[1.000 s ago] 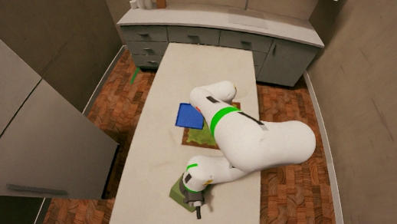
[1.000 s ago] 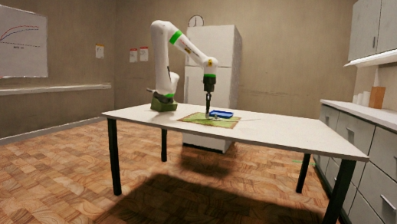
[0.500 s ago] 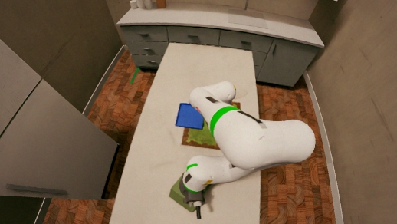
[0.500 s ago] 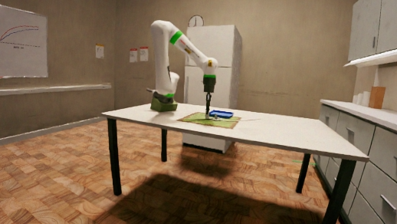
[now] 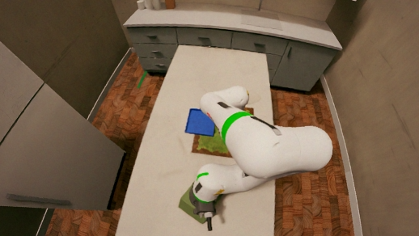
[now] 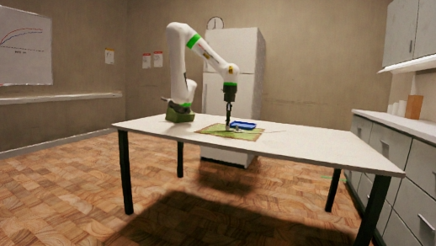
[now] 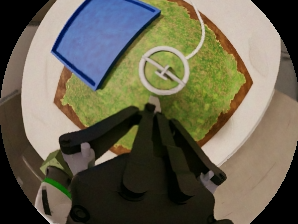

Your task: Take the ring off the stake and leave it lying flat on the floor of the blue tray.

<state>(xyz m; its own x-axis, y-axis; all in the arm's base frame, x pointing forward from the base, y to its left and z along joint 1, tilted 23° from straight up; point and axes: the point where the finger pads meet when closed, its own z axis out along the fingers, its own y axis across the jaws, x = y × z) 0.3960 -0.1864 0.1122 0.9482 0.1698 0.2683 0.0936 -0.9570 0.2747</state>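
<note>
The green mat lies 5 cm below my hand, 3 cm ahead of it and 2 cm to the left of it. Also, from my hand: blue tray (18 cm to the left, 10 cm ahead, 3 cm below); then grey stake (6 cm ahead, 1 cm to the left, 1 cm below).
</note>
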